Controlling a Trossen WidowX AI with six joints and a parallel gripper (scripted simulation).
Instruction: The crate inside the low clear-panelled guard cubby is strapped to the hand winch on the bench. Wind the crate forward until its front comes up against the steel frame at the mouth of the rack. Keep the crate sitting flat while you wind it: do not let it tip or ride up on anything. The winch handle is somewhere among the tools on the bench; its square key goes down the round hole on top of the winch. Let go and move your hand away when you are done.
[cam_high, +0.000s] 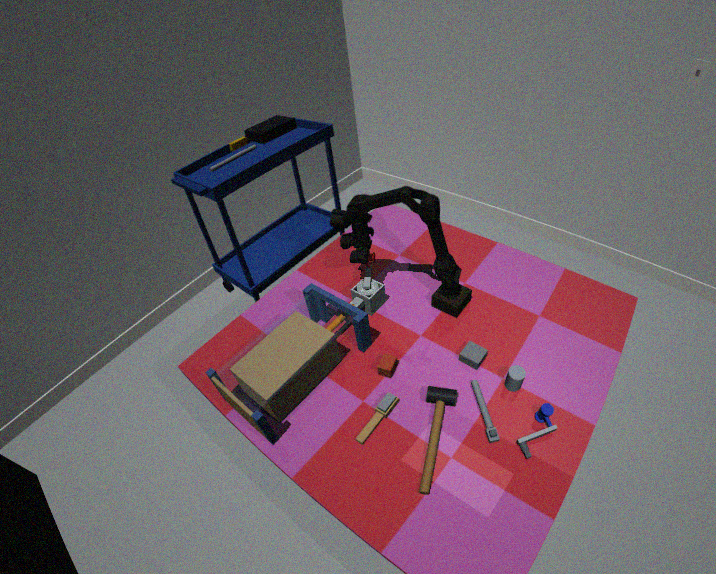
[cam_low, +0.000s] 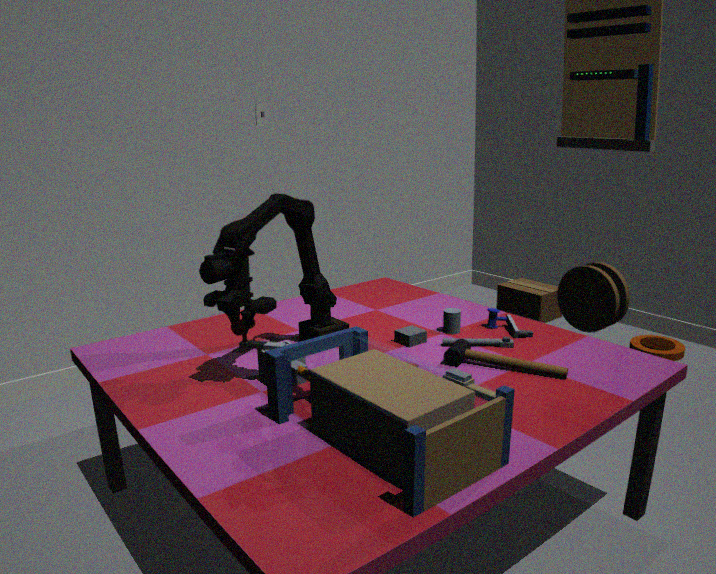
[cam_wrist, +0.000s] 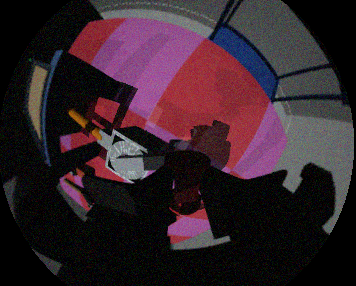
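Right now the red-knobbed winch handle is 20 mm ahead of my gripper tip, 30 mm to the left of it and 20 mm below it. The rest, counted from my gripper tip: frame (230 mm ahead, 80 mm to the left, 20 mm below); red knob (10 mm behind, 10 mm to the left, 10 mm above); grey winch (60 mm ahead, 60 mm to the left, 100 mm below).
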